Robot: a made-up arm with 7 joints.
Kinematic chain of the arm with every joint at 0, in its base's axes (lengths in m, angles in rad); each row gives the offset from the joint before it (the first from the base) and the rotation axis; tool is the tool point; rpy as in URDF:
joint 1: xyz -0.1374 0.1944 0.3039 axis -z
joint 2: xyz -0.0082 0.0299 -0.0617 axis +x
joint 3: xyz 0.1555 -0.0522 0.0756 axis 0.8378 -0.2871 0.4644
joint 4: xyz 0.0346 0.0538 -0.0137 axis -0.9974 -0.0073 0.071
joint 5: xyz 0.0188 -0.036 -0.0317 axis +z
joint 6: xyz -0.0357 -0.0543 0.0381 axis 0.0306 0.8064 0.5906
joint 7: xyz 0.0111 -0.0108 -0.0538 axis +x
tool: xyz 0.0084 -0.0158 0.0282 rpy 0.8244 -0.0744 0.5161
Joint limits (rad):
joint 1: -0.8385..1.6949
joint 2: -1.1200..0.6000
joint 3: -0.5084..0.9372
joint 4: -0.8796..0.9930
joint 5: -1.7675..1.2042
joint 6: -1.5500..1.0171
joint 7: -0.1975..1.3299
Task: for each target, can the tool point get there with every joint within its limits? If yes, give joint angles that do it. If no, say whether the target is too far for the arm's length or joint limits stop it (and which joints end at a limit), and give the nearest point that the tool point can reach.
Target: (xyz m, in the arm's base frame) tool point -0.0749 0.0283 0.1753
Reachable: yes | joints 0.8755 0.3309 -0.1455 -0.5905 -0.0540 -0.1536 0.6949
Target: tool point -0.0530 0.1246 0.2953
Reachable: yes | joints 1.1744 -0.8437 0.4688 -0.1254 -1.4435 -0.8618 0.3275
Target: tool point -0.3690 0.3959 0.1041
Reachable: no: joint limits stop it (at a limit: joint 1, joint 2, joint 4, joint 5, joint 6, joint 7) | nearest point -0.1935 0.3576 0.2412 | short by 0.226 m
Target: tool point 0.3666 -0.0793 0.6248
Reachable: no: too far | nearest point 0.1329 0.0476 0.4124 | short by 0.340 m
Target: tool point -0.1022 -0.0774 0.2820
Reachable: yes | joints 0.9685 0.3089 -0.3725 0.4320 0.7830 0.2190 0.7548
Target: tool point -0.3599 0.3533 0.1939
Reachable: no: joint limits stop it (at a limit: joint 1, joint 2, joint 3, joint 4, joint 5, joint 6, joint 7) | nearest point -0.2072 0.3518 0.2616 | short by 0.167 m
